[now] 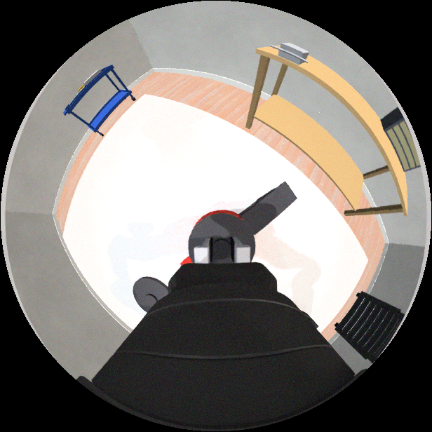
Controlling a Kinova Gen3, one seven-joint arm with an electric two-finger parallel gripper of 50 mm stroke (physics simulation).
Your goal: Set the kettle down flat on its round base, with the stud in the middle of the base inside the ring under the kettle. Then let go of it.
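The kettle [219,226] shows its dark grey round top, with a red edge along its far side. A dark grey bar-shaped handle sticks out from it to the upper right, and a small red part shows at its lower left. My gripper [221,245] is shut on the dark knob at the middle of the kettle's top, with a light fingertip on each side. The round base [144,291], a dark grey disc, lies to the lower left, apart from the kettle and partly hidden by the gripper's body. Its stud is hard to make out. The kettle's underside and ring are hidden, and its height cannot be told.
A white surface [165,175] lies under the kettle and base. Farther off are a wooden table [315,140] with a grey box [293,52] on it at the upper right, a blue cart [111,109] at the upper left, and a black slatted object [369,325] at the lower right.
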